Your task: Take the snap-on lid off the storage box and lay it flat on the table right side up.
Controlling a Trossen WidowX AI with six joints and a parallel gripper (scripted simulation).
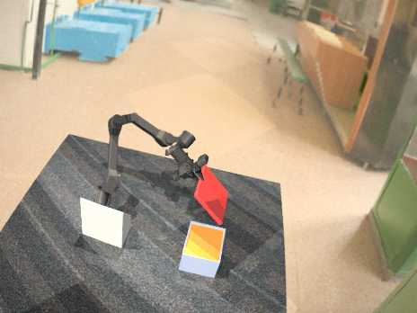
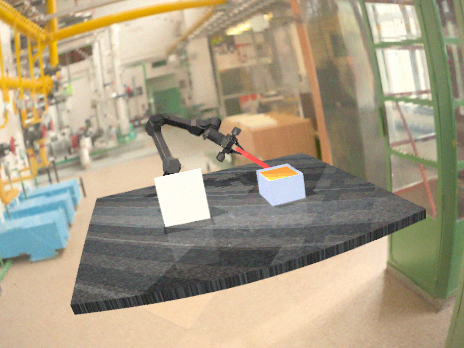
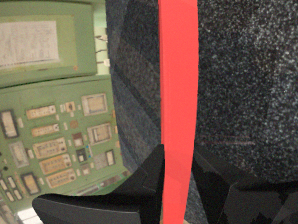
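Now: gripper tip 6 cm short of the red lid, 5 cm above it and 1 cm to the left of it. The rest, counted from my gripper tip: storage box 35 cm to the right, 9 cm below, 2 cm ahead.
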